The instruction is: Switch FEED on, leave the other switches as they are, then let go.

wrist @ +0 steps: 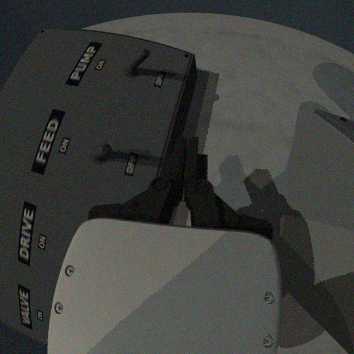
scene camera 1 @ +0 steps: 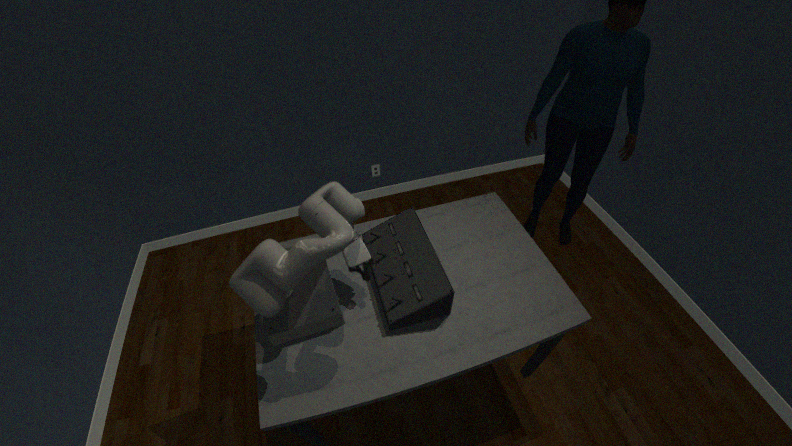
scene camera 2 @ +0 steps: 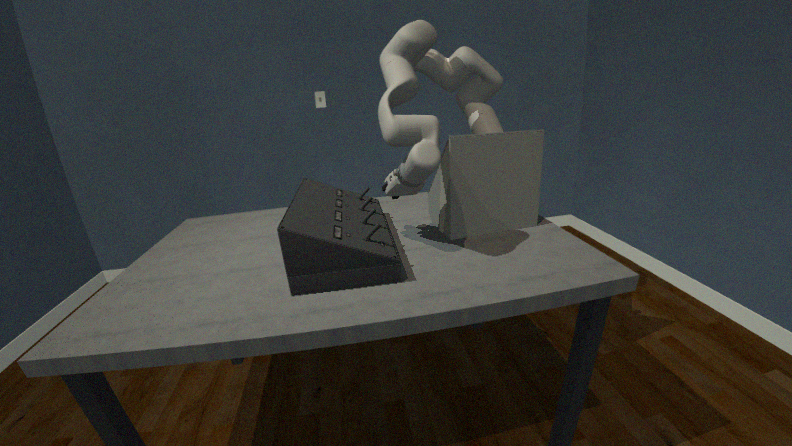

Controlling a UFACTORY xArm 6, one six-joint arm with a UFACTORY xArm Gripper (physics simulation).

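Places are measured from the arm's base along level axes (x down, y back, z left), in centimetres.
Where they show: gripper, fingertip midpoint: (wrist: 187, 150) (scene camera 1: 367, 280) (scene camera 2: 394, 194); arm's base at its link origin: (scene camera 2: 498, 156).
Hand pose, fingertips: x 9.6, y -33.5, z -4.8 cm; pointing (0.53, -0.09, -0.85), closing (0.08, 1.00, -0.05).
Observation:
Each offset is from my fingertips to the top centre of the thing. Level surfaces: height alone.
The dark sloped switch panel (scene camera 1: 429, 277) (scene camera 2: 315, 207) (wrist: 75, 185) has four levers. In the wrist view the FEED label @(dy -17.2, dx +0.2, dz -0.6 cm) (wrist: 48, 142) has its lever @(dy -9.0, dx -0.4, dz +0.2 cm) (wrist: 103, 151) to the right, between ON and OFF marks. That FEED lever (scene camera 1: 386, 279) (scene camera 2: 369, 217) leans toward OFF, like the PUMP lever (scene camera 1: 394, 303) (scene camera 2: 374, 232) (wrist: 139, 62). The DRIVE lever (scene camera 1: 379, 257) (scene camera 2: 366, 203) and VALVE lever (scene camera 1: 371, 237) (scene camera 2: 364, 193) look tilted the same way; the gripper hides them in the wrist view. My gripper (scene camera 1: 363, 271) (scene camera 2: 389, 191) (wrist: 187, 150) is shut and empty, above the panel's low edge on the OFF side, apart from the FEED lever.
The panel stands on a pale table @(dx +12.4 cm) (scene camera 1: 498, 265) (scene camera 2: 210, 277). A large grey block (scene camera 2: 493, 182) stands at the arm's base, on the panel's low side. A person (scene camera 1: 598, 77) stands beyond the table's far corner.

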